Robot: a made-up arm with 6 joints. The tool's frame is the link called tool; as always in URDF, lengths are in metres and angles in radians.
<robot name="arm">
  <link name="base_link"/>
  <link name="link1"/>
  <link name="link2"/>
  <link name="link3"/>
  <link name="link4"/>
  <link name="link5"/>
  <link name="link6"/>
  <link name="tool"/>
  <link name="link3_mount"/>
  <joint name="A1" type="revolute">
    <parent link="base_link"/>
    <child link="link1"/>
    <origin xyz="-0.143 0.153 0.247" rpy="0 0 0"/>
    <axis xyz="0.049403 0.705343 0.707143"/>
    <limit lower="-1.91" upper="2.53" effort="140" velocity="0.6"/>
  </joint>
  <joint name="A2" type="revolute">
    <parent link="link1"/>
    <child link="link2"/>
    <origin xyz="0.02 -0.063 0.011" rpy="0 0 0"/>
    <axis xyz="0 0 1"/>
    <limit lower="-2.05" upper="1.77" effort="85" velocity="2"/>
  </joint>
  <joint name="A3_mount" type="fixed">
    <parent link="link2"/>
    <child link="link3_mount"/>
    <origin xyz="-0.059 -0.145 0.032" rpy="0 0 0"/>
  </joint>
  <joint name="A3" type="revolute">
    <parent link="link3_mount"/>
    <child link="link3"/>
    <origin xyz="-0.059 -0.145 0.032" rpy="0 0 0"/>
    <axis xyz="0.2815 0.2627 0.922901"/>
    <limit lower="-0.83" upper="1.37" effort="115" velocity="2.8"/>
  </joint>
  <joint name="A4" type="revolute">
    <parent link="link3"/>
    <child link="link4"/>
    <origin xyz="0.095 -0.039 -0.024" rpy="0 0 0"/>
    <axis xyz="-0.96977 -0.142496 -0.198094"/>
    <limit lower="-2.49" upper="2.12" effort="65" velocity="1.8"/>
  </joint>
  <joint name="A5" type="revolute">
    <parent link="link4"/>
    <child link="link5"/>
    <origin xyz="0.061 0.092 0.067" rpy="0 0 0"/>
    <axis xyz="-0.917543 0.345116 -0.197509"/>
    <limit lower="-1.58" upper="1.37" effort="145" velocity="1.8"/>
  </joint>
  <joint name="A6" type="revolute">
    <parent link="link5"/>
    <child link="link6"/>
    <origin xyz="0.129 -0.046 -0.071" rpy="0 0 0"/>
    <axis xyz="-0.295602 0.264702 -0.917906"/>
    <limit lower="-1.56" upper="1.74" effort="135" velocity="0.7"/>
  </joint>
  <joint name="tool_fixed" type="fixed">
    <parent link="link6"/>
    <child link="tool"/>
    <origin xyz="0.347 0.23 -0.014" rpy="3.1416 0 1.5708"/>
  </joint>
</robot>
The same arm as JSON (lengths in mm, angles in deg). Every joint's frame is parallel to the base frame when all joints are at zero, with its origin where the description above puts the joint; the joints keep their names.
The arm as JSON. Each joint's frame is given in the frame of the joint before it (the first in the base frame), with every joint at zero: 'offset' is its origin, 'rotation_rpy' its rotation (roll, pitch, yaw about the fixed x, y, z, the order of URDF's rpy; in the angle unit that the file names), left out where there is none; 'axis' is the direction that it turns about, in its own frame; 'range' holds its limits. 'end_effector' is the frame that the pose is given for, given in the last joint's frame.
{"length_unit": "mm", "angle_unit": "deg", "chain": [{"id": "A1", "offset": [-143.0, 153.0, 247.0], "axis": [0.049403, 0.705343, 0.707143], "range": [-109.43, 144.96]}, {"id": "A2", "offset": [20.0, -63.0, 11.0], "axis": [0.0, 0.0, 1.0], "range": [-117.46, 101.41]}, {"id": "A3", "offset": [-118.0, -290.0, 64.0], "axis": [0.2815, 0.2627, 0.922901], "range": [-47.56, 78.5]}, {"id": "A4", "offset": [95.0, -39.0, -24.0], "axis": [-0.96977, -0.142496, -0.198094], "range": [-142.67, 121.47]}, {"id": "A5", "offset": [61.0, 92.0, 67.0], "axis": [-0.917543, 0.345116, -0.197509], "range": [-90.53, 78.5]}, {"id": "A6", "offset": [129.0, -46.0, -71.0], "axis": [-0.295602, 0.264702, -0.917906], "range": [-89.38, 99.69]}], "end_effector": {"offset": [347.0, 230.0, -14.0], "rotation_rpy": [-180.0, 0.0, 90.0]}}
